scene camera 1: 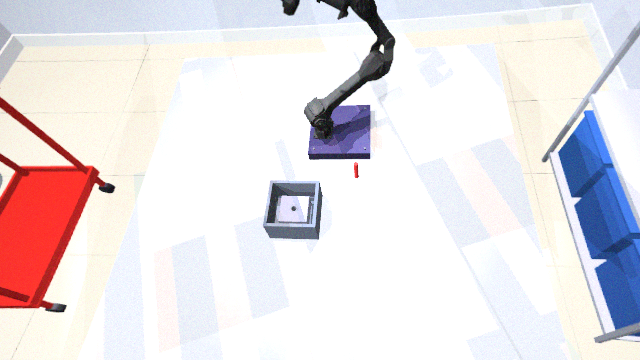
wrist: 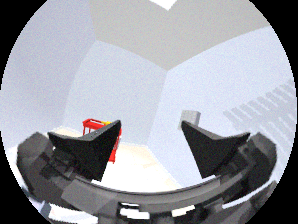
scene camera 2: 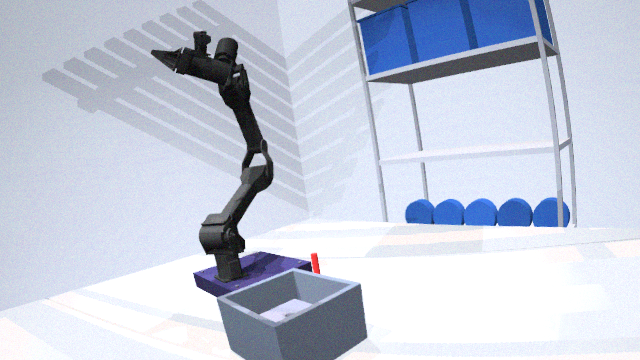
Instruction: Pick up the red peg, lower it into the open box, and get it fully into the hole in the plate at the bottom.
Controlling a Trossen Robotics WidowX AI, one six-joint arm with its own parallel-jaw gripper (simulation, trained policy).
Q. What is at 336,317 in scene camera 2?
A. A grey box.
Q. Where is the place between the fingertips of the gripper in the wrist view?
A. At 151,123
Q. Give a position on a grey box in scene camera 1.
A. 277,188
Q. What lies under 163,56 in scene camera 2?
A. The gripper.
